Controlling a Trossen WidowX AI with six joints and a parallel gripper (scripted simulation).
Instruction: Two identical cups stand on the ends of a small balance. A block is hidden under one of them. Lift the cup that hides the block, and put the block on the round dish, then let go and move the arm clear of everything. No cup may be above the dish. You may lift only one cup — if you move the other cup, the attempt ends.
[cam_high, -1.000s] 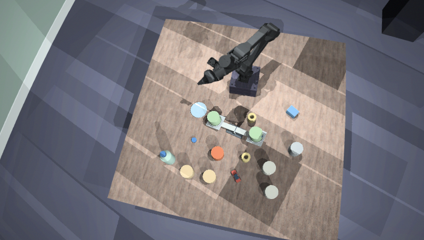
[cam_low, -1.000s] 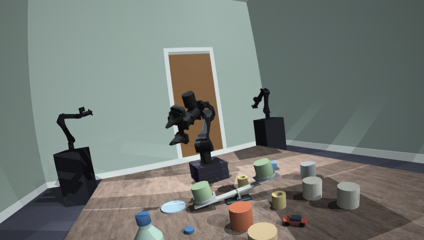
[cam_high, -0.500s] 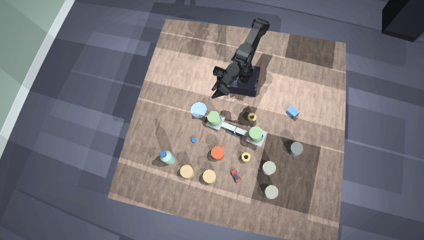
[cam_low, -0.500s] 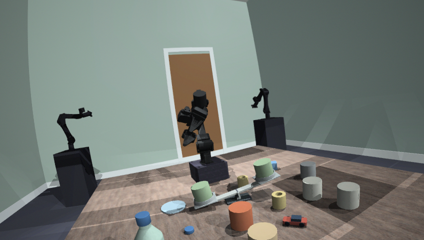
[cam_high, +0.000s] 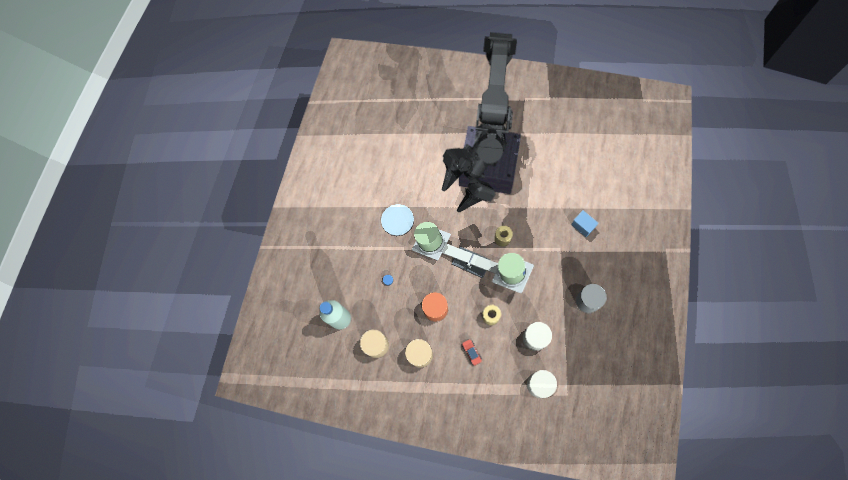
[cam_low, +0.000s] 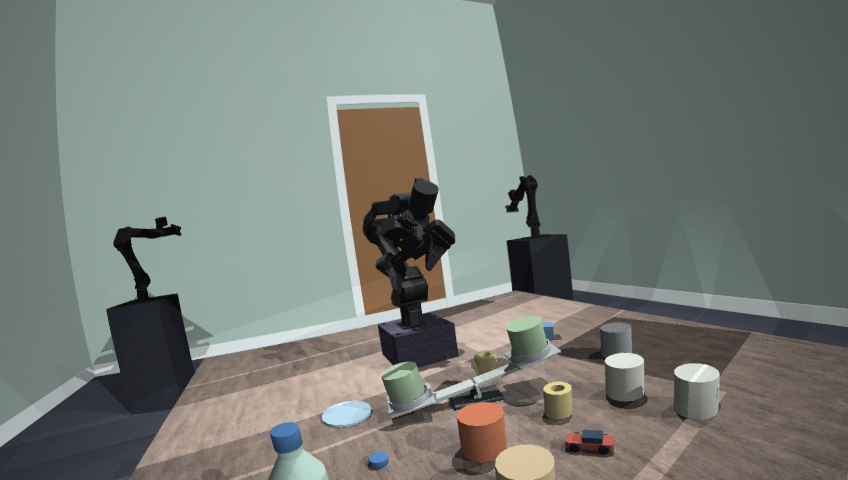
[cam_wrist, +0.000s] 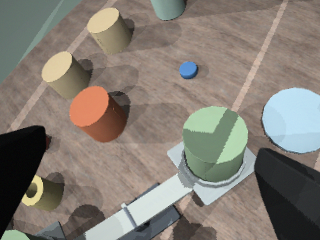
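Right now my gripper tip is 21 cm above the grey block, 5 cm to the left of it and 5 cm short of it. Also, from my gripper tip: pale blue round dish: 25 cm below, 17 cm to the right; orange cylinder: 22 cm ahead, 21 cm below, 1 cm to the left; blue disc: 24 cm below, 19 cm ahead, 14 cm to the right.
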